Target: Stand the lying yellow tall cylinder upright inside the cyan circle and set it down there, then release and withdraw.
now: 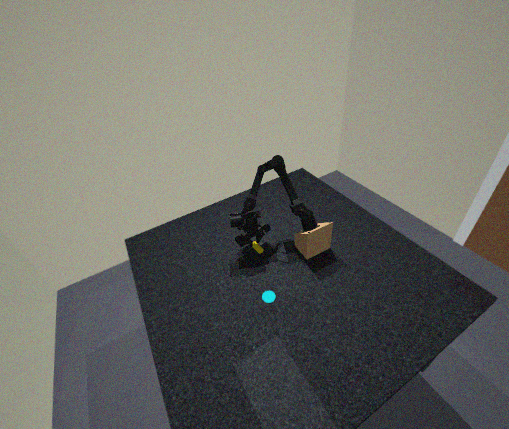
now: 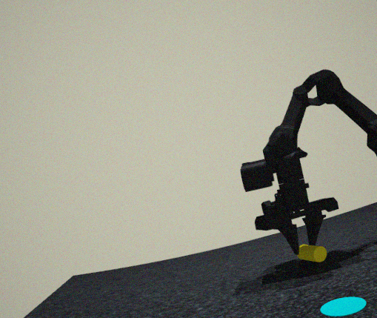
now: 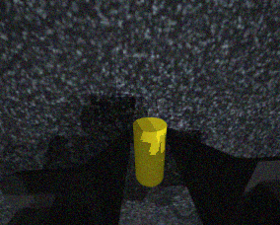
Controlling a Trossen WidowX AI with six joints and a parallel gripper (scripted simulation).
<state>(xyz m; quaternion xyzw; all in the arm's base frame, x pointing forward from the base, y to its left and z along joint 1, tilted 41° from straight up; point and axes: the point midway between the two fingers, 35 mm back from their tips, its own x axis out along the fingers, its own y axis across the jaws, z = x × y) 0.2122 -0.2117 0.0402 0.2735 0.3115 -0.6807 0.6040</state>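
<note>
My gripper tip is now 12 cm short of the cyan circle, 28 cm to the right of it and 2 cm above it. The rest, counted from my gripper tip: yellow cylinder (2 cm to the left).
</note>
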